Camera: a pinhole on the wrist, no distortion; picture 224 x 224 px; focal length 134.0 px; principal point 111.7 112.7 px. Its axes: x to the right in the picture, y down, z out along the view. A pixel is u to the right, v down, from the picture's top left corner.
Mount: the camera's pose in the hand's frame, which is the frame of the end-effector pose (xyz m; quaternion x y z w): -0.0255 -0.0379 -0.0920 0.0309 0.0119 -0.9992 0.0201
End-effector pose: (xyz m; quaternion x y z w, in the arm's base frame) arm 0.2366 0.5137 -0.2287 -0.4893 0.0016 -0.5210 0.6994
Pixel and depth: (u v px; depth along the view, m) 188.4 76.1 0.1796
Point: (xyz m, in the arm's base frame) 0.2159 0.6726 -0.2593
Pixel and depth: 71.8 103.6 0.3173
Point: 0.3620 0.6365 -0.0696
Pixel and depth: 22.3 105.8 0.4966
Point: 0.5706 0.6042 0.1395
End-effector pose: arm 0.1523 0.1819 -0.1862 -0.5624 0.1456 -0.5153 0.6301
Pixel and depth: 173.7 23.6 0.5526
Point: 0.5047 0.6522 -0.4319
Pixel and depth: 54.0 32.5 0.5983
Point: 0.7858 0.2795 -0.2134
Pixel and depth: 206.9 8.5 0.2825
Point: 0.2648 0.4614 -0.3698
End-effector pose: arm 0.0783 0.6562 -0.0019 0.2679 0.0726 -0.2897 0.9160
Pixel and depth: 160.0 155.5 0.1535
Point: -0.0482 0.6054 0.0297
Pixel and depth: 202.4 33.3 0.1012
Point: 0.0035 0.7149 0.0403
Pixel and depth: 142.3 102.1 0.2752
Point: -0.0272 0.5953 0.1687
